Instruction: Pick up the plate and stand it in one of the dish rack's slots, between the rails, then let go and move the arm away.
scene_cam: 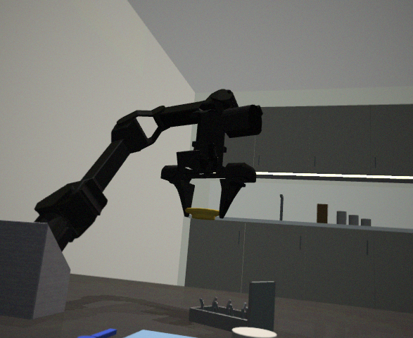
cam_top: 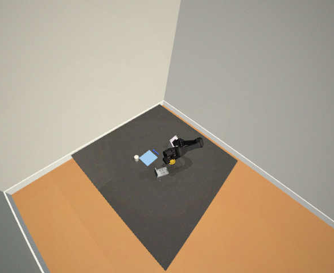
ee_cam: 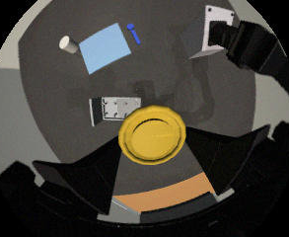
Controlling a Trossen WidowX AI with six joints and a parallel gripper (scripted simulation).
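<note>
My gripper tip is 7 cm short of the grey dish rack, 3 cm to the left of it and 16 cm above it. From my gripper tip the other things lie so: light blue placemat: 3 cm ahead, 24 cm to the right, 18 cm below; then blue spoon: 8 cm behind, 24 cm to the right, 18 cm below; then yellow plate: 1 cm above.
</note>
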